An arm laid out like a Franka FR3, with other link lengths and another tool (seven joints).
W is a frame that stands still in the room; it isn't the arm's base.
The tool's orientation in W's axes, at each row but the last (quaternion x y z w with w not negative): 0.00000, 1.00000, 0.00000, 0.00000; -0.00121, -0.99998, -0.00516, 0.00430; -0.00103, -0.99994, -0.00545, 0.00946; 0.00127, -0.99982, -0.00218, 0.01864; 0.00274, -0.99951, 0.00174, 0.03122; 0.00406, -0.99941, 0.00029, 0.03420; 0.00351, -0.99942, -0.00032, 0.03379; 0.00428, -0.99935, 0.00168, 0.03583; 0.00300, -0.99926, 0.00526, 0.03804; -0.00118, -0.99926, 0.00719, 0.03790; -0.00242, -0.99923, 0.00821, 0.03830; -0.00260, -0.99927, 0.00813, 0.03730
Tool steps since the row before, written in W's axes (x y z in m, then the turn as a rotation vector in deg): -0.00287, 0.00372, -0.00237, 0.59, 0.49, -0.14; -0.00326, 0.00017, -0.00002, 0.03, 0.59, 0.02; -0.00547, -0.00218, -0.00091, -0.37, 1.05, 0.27; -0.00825, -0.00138, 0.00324, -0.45, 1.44, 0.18; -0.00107, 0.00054, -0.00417, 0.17, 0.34, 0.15; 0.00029, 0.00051, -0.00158, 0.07, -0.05, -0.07; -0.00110, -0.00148, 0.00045, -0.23, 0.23, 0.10; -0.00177, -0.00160, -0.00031, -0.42, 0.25, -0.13; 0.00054, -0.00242, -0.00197, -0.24, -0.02, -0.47; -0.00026, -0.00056, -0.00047, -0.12, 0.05, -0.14; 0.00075, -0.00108, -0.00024, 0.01, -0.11, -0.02; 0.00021, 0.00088, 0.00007, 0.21, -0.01, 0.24
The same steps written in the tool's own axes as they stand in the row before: 0.00287, 0.00372, 0.00237, -0.59, 0.49, 0.14; 0.00326, 0.00016, 0.00005, -0.03, 0.59, -0.01; 0.00545, -0.00220, 0.00099, 0.38, 1.05, -0.25; 0.00837, -0.00135, -0.00294, 0.45, 1.44, -0.16; 0.00080, 0.00056, 0.00423, -0.16, 0.34, -0.16; -0.00040, 0.00051, 0.00156, -0.07, -0.05, 0.07; 0.00114, -0.00147, -0.00038, 0.23, 0.23, -0.08; 0.00176, -0.00158, 0.00044, 0.41, 0.25, 0.16; -0.00067, -0.00240, 0.00195, 0.20, -0.01, 0.49; 0.00022, -0.00055, 0.00050, 0.11, 0.05, 0.15; -0.00077, -0.00107, 0.00020, -0.01, -0.11, 0.02; -0.00020, 0.00088, -0.00010, -0.19, -0.01, -0.25
